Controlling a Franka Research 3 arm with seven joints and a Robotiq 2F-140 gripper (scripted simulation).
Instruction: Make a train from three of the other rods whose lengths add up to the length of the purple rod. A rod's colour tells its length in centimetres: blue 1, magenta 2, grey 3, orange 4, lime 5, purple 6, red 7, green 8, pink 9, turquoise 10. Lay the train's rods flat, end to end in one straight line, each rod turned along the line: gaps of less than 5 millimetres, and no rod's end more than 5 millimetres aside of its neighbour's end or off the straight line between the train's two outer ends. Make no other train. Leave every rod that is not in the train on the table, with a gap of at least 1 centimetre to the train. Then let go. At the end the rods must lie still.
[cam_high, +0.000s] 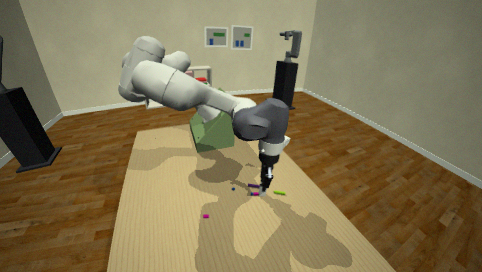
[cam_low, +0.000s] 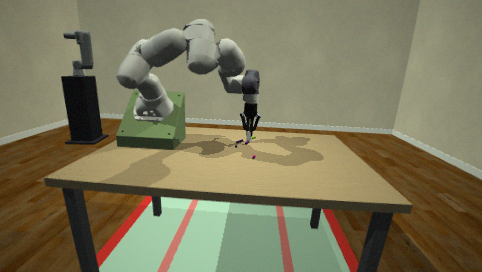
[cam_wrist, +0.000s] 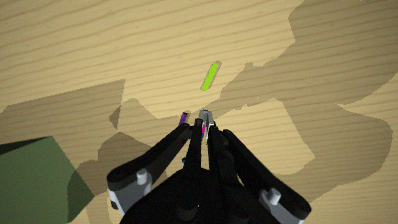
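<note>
Right now my hand is 3 cm above the grey rod. The rest, counted from my hand: purple rod: 6 cm behind, 3 cm below; dark blue piece: 10 cm to the right, 8 cm behind, 3 cm below; lime rod: 7 cm to the left, 3 cm below, 3 cm ahead.
</note>
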